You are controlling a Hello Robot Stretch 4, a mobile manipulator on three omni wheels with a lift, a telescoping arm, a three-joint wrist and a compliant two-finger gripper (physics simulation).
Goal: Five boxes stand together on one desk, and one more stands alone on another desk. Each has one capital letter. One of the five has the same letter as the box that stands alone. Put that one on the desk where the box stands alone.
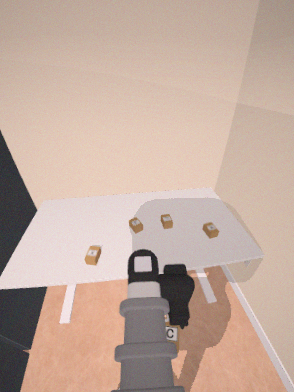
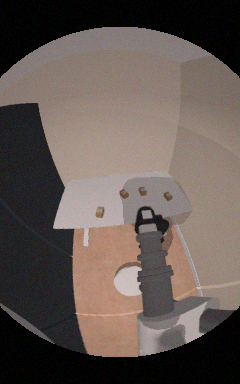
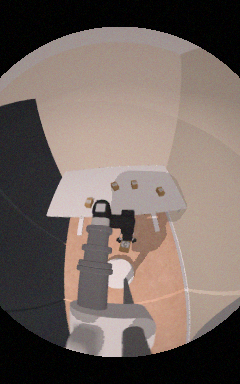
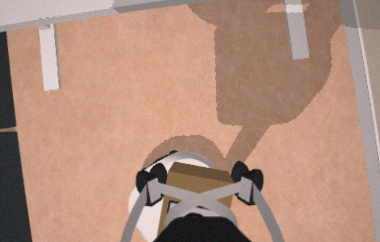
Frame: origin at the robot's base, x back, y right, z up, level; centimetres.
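Seen in the pictures: gripper, fingertip midpoint: (image 1: 169,325) (image 3: 125,240) (image 4: 198,175); robot's base, origin of the base link: (image 2: 130,280) (image 3: 117,272).
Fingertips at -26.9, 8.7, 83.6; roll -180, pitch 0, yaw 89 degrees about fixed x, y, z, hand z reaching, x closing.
Note:
Offsets run from my fingertips to a thing's top centre, as dx, dy, dz. "spot": to the spot under its first point. Level surfaces: height alone.
My gripper (image 3: 126,241) (image 4: 198,175) is shut on a brown box {+3.4, -0.7, +5.0} (image 1: 171,334) (image 3: 125,246) (image 4: 197,180) with the letter C on its white label. It holds the box over the floor, in front of the white desk {dz -14.3} (image 1: 65,225) (image 2: 82,200) (image 3: 67,197). On that desk one box {-38.8, -36.6, -9.3} (image 1: 93,255) (image 2: 100,212) (image 3: 89,202) stands near the front left, a second box {-61.9, -12.4, -9.3} (image 1: 136,225) (image 2: 124,194) and a third box {-64.5, +8.9, -9.3} (image 1: 166,221) (image 2: 142,191) near the middle, and another box {-54.5, +37.0, -9.3} (image 1: 211,230) (image 2: 168,196) (image 3: 160,191) at the right. Their letters are too small to read. The lone box's desk does not show.
A tall dark surface (image 1: 12,225) (image 2: 25,200) (image 3: 25,200) stands at the left. A beige wall (image 1: 125,125) rises behind the desk and another wall stands at the right. A white round object (image 2: 129,281) (image 3: 120,273) is low below the arm. White desk legs {spot: -40.0, -73.4, -83.7} (image 4: 50,60) reach down to the orange floor {dz -86.2} (image 4: 125,90).

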